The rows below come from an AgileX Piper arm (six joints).
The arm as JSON. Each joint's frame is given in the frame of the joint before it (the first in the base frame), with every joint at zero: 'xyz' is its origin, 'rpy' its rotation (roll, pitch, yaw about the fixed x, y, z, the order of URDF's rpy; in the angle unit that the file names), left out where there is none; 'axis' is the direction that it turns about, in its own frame. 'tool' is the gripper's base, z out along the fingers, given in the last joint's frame.
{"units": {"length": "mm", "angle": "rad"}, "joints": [
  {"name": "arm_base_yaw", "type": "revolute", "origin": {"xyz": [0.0, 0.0, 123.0]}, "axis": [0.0, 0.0, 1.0]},
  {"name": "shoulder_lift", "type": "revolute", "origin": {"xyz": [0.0, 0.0, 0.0]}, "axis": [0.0, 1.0, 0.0]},
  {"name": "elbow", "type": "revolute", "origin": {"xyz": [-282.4, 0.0, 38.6]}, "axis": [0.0, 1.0, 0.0]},
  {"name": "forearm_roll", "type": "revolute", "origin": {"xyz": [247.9, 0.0, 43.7]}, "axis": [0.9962, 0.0, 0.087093]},
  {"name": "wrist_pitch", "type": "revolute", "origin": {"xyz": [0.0, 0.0, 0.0]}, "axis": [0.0, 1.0, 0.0]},
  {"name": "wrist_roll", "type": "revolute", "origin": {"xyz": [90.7, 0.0, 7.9]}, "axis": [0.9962, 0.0, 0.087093]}
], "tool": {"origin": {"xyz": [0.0, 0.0, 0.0], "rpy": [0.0, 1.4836, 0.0]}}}
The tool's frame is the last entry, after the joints.
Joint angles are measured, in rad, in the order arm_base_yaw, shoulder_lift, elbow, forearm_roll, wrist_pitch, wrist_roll. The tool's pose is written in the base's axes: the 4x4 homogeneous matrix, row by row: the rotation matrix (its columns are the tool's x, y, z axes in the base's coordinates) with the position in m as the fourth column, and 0 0 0 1 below. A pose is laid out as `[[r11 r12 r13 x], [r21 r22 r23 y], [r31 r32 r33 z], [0 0 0 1]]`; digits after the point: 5 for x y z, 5 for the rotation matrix.
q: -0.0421, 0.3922, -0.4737, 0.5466, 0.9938, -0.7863
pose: [[-0.48325 -0.55665 0.67573 0.05882], [-0.38431 0.82838 0.40755 0.03723], [-0.78662 -0.06274 -0.61424 0.27441], [0 0 0 1]]
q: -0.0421, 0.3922, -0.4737, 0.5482, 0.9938, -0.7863
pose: [[-0.48309 -0.55687 0.67566 0.05881], [-0.38320 0.82832 0.40870 0.03733], [-0.78726 -0.06147 -0.61355 0.27447], [0 0 0 1]]
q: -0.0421, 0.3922, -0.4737, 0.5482, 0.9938, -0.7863
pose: [[-0.48309 -0.55687 0.67566 0.05881], [-0.38320 0.82832 0.40870 0.03733], [-0.78726 -0.06147 -0.61355 0.27447], [0 0 0 1]]
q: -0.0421, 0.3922, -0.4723, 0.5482, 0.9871, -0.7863
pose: [[-0.48099 -0.55374 0.67972 0.05927], [-0.38122 0.83026 0.40662 0.03714], [-0.78950 -0.06355 -0.61045 0.27441], [0 0 0 1]]
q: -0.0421, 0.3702, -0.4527, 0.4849, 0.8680, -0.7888
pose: [[-0.42320 -0.48486 0.76538 0.06382], [-0.39795 0.85839 0.32374 0.02973], [-0.81396 -0.16758 -0.55622 0.27448], [0 0 0 1]]
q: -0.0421, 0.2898, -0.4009, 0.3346, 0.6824, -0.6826
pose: [[-0.34337 -0.31121 0.88614 0.06261], [-0.38397 0.90757 0.16995 0.01624], [-0.85713 -0.28190 -0.43113 0.27233], [0 0 0 1]]
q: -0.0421, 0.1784, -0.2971, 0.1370, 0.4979, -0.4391
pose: [[-0.26315 -0.10835 0.95865 0.05721], [-0.30173 0.95307 0.02490 0.00354], [-0.91636 -0.28270 -0.28349 0.25801], [0 0 0 1]]
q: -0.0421, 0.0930, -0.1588, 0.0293, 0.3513, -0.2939
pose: [[-0.19824 -0.02070 0.97994 0.05614], [-0.25512 0.96641 -0.03119 -0.00145], [-0.94637 -0.25618 -0.19686 0.22961], [0 0 0 1]]
